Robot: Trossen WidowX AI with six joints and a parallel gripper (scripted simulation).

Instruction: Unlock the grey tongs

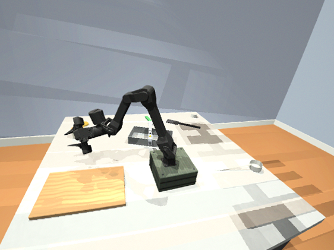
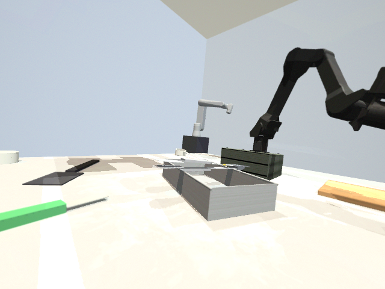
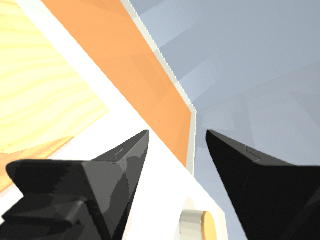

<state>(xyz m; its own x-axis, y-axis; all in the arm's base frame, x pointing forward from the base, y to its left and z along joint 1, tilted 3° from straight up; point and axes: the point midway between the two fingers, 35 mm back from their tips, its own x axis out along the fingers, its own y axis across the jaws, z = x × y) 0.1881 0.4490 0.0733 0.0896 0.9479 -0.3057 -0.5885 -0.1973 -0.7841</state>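
The yellow lock piece is 130 mm ahead of my gripper tip, 470 mm to the right of it and 100 mm below it. From my gripper tip the other things lie so: grey roasting tin: 170 mm ahead, 490 mm to the right, 140 mm below; then wooden board: 180 mm behind, 80 mm to the right, 160 mm below; then orange disc: 500 mm ahead, 10 mm to the right, 160 mm below.
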